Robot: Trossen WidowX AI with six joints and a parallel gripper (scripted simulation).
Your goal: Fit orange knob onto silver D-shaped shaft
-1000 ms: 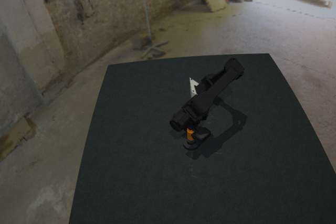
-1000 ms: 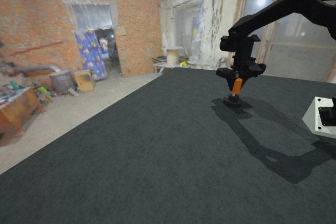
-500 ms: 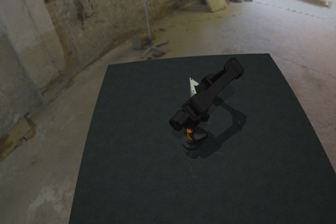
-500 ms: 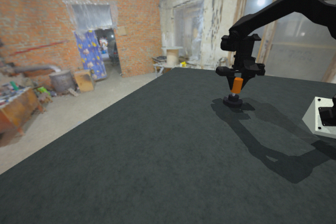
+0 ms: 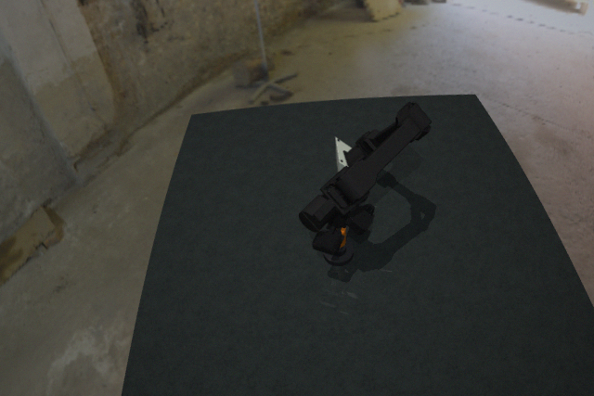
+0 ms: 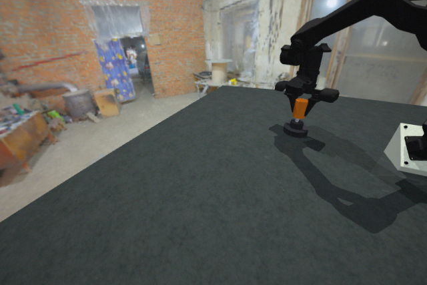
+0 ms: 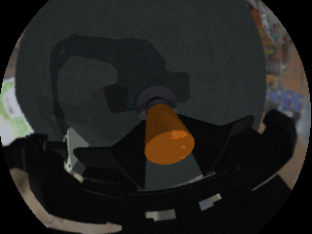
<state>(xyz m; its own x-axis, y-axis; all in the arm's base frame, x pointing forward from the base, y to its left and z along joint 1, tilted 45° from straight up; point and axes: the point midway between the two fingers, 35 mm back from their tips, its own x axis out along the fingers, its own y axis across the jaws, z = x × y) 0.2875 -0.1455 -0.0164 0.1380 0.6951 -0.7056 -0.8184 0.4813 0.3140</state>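
My gripper tip is 4 cm above the round pedestal. Round my gripper tip: orange knob (3 cm above).
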